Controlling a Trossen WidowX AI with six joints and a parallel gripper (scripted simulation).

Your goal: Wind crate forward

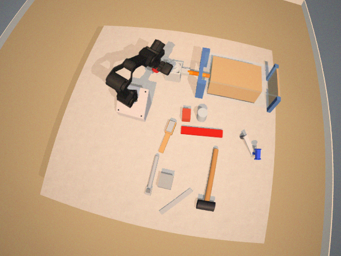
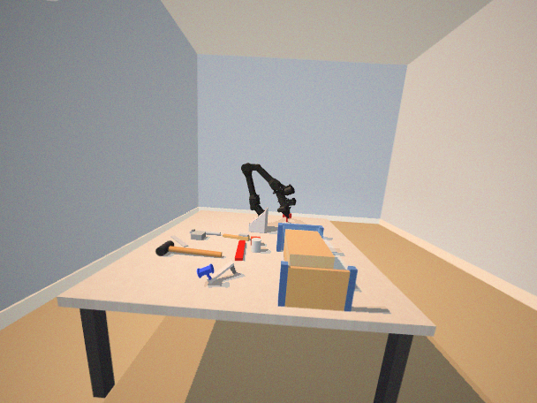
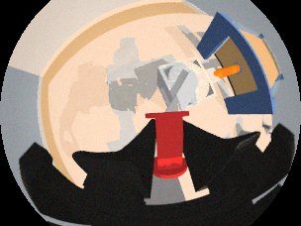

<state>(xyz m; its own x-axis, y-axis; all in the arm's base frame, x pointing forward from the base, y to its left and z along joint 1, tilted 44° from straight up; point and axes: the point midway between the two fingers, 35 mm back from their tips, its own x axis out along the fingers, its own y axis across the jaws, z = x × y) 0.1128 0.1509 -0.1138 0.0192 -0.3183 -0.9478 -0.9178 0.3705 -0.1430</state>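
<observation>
Right now my gripper tip is 240 mm short of the blue frame, 30 mm to the right of it and 30 mm above it. The rest, counted from my gripper tip: winch (60 mm ahead, 30 mm to the left, 100 mm below); red knob (10 mm behind, 20 mm to the right); brush (100 mm ahead, 350 mm to the right, 110 mm below).
</observation>
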